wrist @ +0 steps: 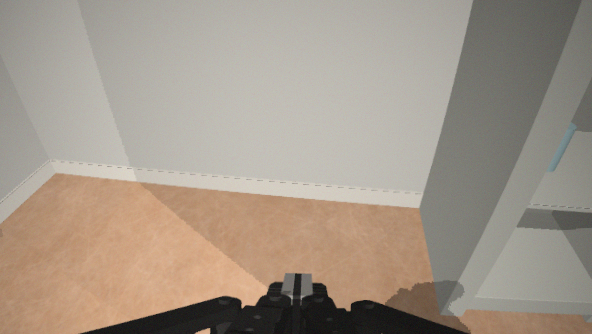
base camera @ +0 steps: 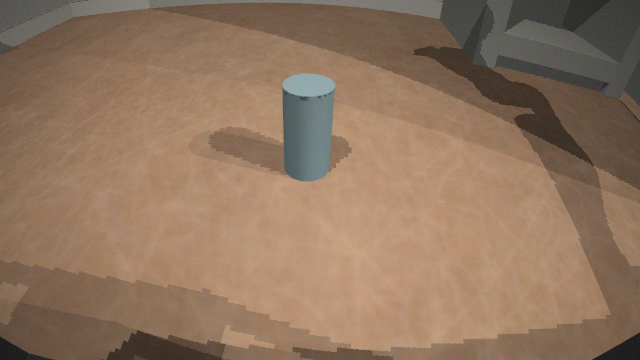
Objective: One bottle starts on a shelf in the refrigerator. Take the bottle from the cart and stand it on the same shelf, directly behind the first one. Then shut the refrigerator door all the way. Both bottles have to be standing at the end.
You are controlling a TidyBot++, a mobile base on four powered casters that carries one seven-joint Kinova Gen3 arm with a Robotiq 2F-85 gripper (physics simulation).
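Places are measured from the arm's base along level axes (x ahead, y left, z up), in millimetres.
Where they show: gripper, fingertip midpoint: (wrist: 298, 291).
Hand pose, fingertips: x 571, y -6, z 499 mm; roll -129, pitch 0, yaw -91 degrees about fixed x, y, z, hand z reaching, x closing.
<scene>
After its pixels a point has its place.
A blue bottle (base camera: 307, 132) {x 482, y 9, z -308 mm} stands upright on the floor in the middle of the base view. The refrigerator (base camera: 557, 52) {x 1007, y -771, z -290 mm} (wrist: 492, 150) {x 1161, y -503, z 206 mm} shows in part, at the upper right of the base view and along the right of the wrist view, with its shelved inside uncovered there. Another blue bottle (wrist: 562, 147) {x 1186, y -735, z 204 mm} is on a shelf inside it, slanting in line with the refrigerator's tilted edges and partly hidden by the front post. My gripper (wrist: 298, 291) {x 571, y -6, z 499 mm} is shut and empty, left of the refrigerator in the wrist view. I cannot make out the door, and the cart does not show.
A side wall of the refrigerator stands right of the gripper in the wrist view. The room wall (wrist: 275, 90) {x 1680, y 101, z 140 mm} with its white baseboard (wrist: 280, 190) {x 1666, y 97, z -360 mm} runs behind, with a corner at the left. Dark shadows fall across the brown floor (base camera: 350, 240) {x 374, y -50, z -396 mm} (wrist: 100, 250) {x 1295, y 845, z -396 mm}.
</scene>
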